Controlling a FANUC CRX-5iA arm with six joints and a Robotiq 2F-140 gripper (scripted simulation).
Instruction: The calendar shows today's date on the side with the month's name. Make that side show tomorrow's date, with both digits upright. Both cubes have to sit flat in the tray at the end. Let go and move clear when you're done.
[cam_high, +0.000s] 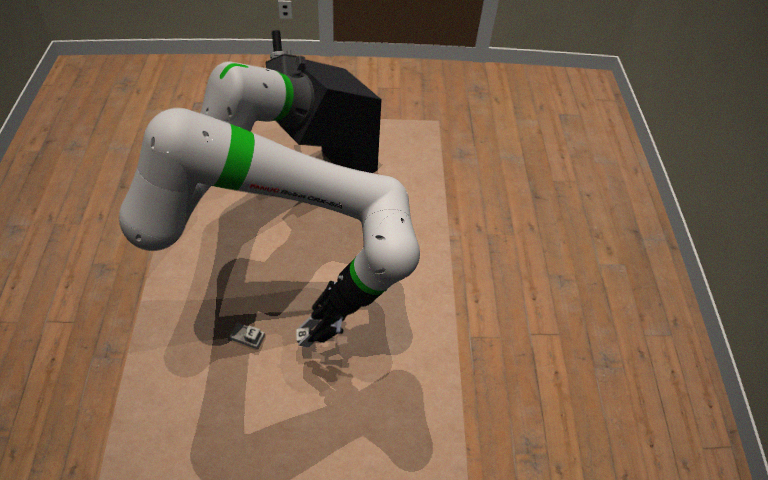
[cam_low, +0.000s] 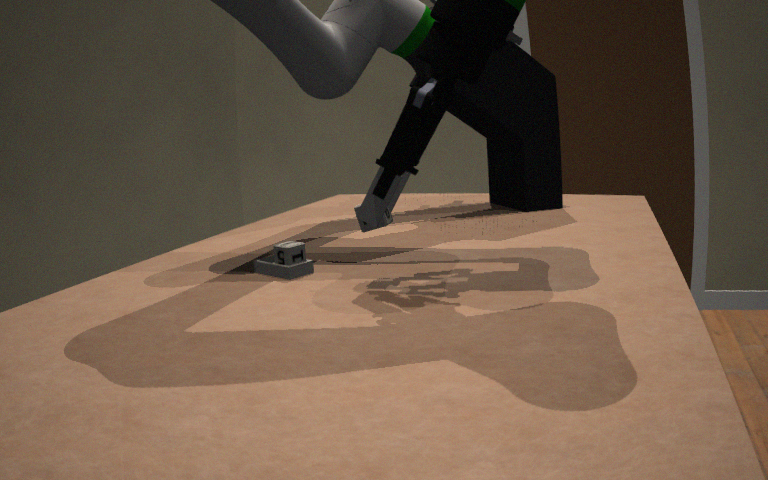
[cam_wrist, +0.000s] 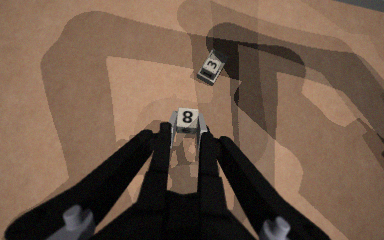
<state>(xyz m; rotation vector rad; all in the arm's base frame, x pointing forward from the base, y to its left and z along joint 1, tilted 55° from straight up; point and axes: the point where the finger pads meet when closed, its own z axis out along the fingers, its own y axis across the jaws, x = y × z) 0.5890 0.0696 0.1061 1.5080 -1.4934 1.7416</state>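
The grey number cube is 10 mm to the right of my hand and 20 mm below it. From my hand the other things lie so: grey calendar tray 60 mm behind, 160 mm to the right, 100 mm below.
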